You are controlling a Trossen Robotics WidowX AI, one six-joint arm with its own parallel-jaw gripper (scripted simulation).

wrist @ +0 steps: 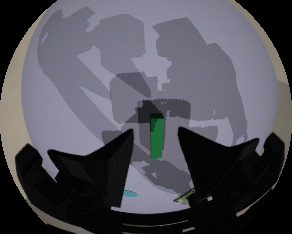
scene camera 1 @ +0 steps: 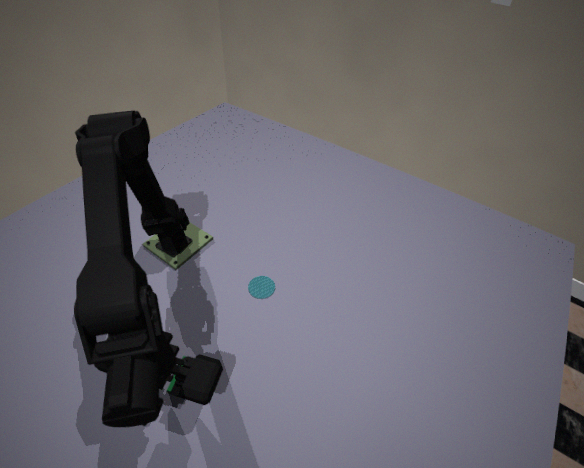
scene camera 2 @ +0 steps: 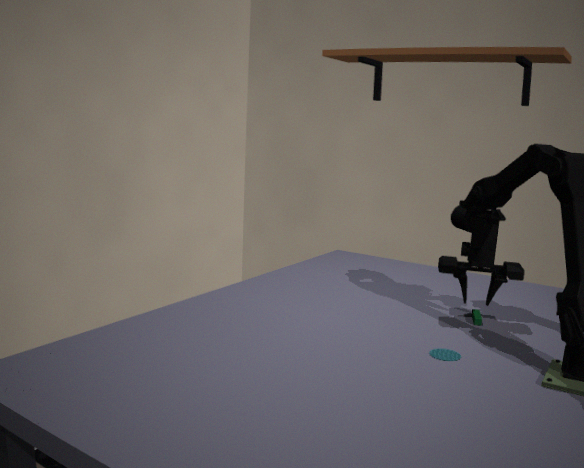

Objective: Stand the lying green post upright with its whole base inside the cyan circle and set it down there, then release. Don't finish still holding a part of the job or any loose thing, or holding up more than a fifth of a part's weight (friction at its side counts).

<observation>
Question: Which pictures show my gripper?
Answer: The wrist view, scene camera 1 and scene camera 2: all of them.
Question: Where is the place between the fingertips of my gripper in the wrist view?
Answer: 156,131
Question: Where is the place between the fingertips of my gripper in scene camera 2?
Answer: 475,304
</observation>
